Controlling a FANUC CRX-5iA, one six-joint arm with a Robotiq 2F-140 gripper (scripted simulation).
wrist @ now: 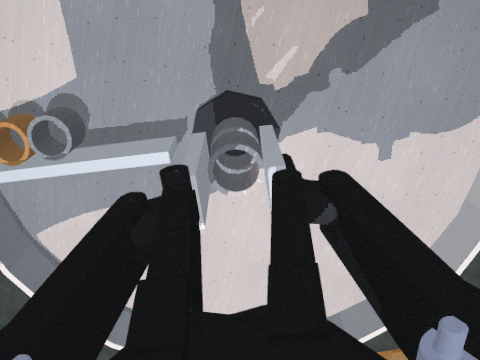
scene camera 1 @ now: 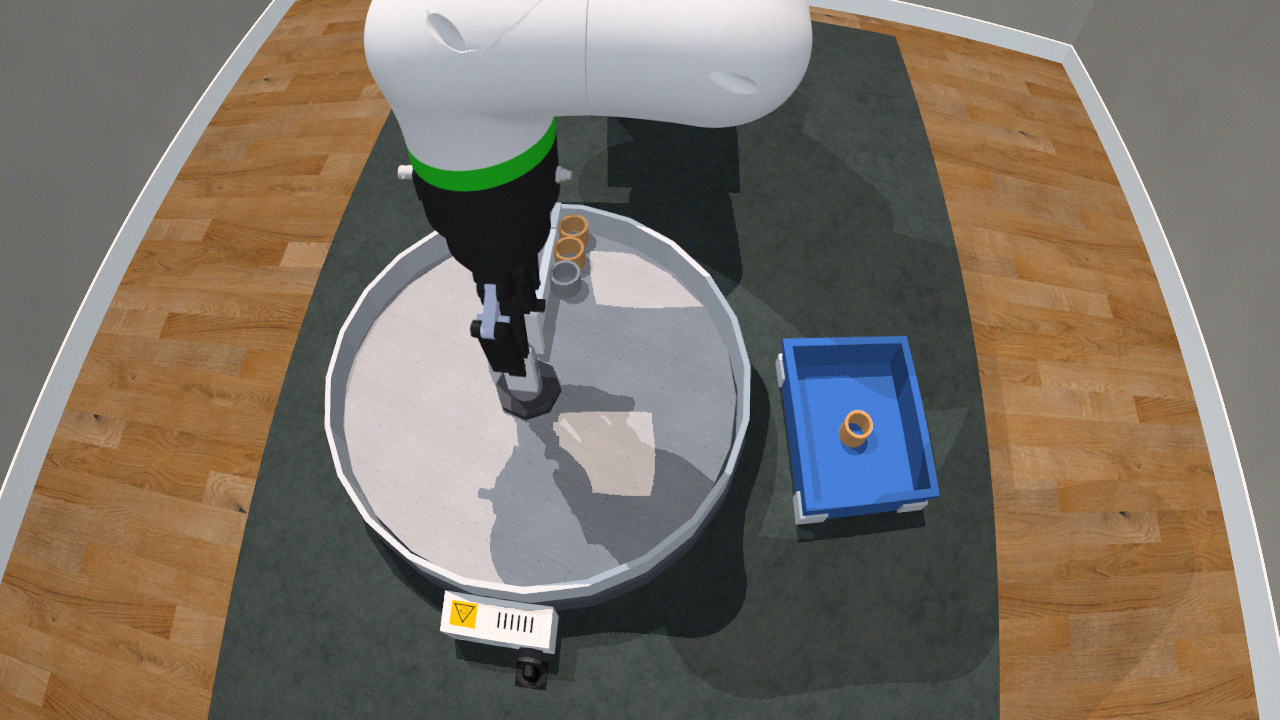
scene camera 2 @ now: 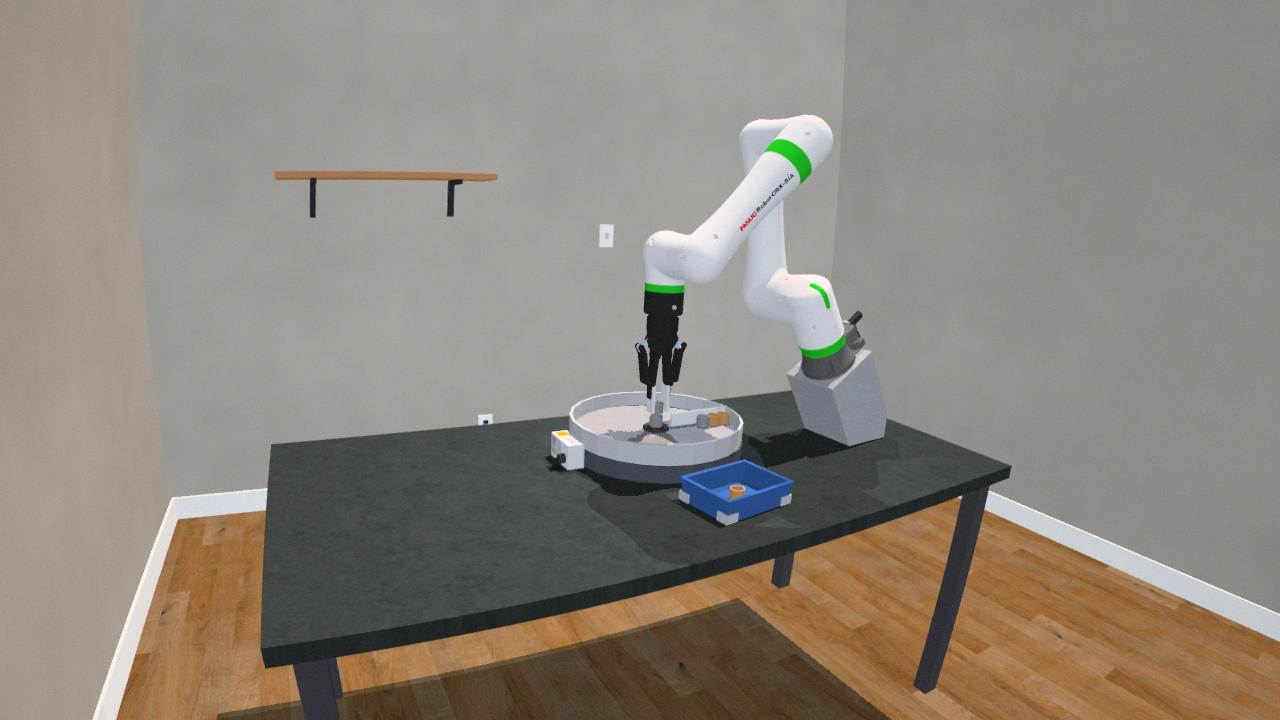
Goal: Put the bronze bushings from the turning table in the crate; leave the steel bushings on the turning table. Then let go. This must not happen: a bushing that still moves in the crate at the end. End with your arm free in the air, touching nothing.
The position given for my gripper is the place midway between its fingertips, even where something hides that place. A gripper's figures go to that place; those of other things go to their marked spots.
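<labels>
My gripper [wrist: 234, 150], 22 cm from the lens. Steel bushing [wrist: 228, 184], 22 cm from the lens. Steel bushing [wrist: 40, 140], 29 cm from the lens.
</labels>
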